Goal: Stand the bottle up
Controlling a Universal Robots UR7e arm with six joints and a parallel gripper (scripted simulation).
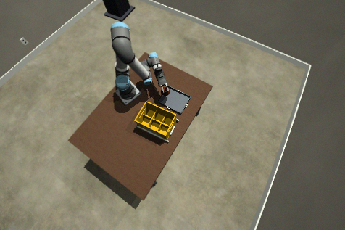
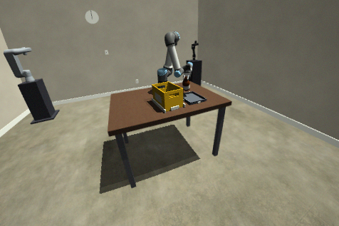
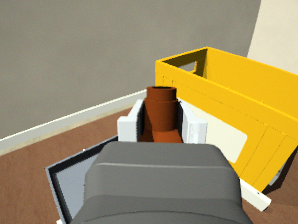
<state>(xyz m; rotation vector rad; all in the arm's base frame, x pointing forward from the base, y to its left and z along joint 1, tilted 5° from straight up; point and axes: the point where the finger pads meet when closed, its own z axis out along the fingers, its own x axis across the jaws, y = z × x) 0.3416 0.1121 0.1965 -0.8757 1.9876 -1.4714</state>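
My hand is 1 cm past the brown bottle, 1 cm to the right of it and 5 cm above it. The rest, counted from my hand: yellow crate 4 cm ahead, 23 cm to the right, 12 cm below; then tray 6 cm ahead, 4 cm to the left, 19 cm below.
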